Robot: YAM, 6 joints.
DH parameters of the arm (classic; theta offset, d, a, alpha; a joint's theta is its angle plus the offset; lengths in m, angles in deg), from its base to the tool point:
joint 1: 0 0.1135 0.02 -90
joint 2: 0 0 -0.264 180
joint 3: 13.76 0 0.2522 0
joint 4: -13.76 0 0.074 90
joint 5: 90 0 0 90
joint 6: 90 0.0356 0 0
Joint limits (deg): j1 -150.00..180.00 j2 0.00..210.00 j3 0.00..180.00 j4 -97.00..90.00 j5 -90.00..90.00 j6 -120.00..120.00
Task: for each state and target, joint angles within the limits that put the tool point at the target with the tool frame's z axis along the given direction. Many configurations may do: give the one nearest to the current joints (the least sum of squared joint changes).
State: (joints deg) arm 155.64 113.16 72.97 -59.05 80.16 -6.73
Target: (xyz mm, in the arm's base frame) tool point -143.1 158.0 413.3 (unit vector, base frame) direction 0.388 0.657 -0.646
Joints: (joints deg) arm 139.38 80.95 99.44 -96.83 48.72 -6.73
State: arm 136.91 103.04 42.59 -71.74 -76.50 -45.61
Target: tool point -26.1 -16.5 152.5 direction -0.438 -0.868 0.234
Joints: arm 126.12 111.10 0.10 -96.84 -59.93 -45.61
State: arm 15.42 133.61 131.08 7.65 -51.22 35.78
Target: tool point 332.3 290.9 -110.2 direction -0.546 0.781 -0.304
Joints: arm 36.80 166.88 100.97 -18.34 -72.21 35.78
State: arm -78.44 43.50 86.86 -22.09 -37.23 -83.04
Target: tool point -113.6 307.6 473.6 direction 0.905 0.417 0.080
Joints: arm -63.52 14.21 118.17 -34.68 -85.09 -83.04
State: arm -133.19 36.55 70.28 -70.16 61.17 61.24
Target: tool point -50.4 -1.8 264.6 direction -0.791 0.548 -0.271
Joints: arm -136.21 20.13 37.48 -72.07 70.61 61.24
